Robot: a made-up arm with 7 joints. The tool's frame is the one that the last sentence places.
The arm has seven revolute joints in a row. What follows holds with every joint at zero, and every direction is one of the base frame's. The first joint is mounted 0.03 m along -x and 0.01 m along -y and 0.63 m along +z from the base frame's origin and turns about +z. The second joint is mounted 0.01 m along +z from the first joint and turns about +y. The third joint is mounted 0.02 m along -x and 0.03 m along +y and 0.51 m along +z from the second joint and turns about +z. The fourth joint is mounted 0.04 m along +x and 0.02 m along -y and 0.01 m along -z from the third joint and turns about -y. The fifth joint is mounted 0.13 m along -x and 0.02 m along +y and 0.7 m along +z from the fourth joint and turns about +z. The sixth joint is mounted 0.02 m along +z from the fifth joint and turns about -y. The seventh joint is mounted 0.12 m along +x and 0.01 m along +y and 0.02 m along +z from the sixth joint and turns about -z. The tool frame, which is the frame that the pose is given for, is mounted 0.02 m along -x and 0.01 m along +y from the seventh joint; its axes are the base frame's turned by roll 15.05, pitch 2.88 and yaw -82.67 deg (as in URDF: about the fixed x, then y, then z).
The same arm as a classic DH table. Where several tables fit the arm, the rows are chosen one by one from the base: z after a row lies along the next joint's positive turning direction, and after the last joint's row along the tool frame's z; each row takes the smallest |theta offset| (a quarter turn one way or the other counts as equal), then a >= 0, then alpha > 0; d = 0 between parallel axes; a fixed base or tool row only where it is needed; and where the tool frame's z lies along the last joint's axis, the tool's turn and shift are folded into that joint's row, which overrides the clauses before.
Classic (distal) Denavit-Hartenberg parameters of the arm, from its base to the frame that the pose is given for. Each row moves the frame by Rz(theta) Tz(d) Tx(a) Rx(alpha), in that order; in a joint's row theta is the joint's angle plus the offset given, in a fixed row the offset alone. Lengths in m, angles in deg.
base (fixed): a -0.0316; alpha 0.00; d 0.0000; theta offset 18.43
joint 1: a 0.0000; alpha -90.00; d 0.6400; theta offset -18.43
joint 2: a -0.0200; alpha 90.00; d 0.0300; theta offset 0.00
joint 3: a 0.0400; alpha 90.00; d 0.5000; theta offset 0.00
joint 4: a -0.1300; alpha -90.00; d 0.0000; theta offset 0.00
joint 5: a 0.0000; alpha 90.00; d 0.7200; theta offset 0.00
joint 6: a 0.1200; alpha 90.00; d -0.0100; theta offset 0.00
joint 7: a -0.0157; alpha -164.68; d 0.0383; theta offset 72.09
tool (fixed): a 0.0000; alpha 0.00; d 0.0604; theta offset -10.96

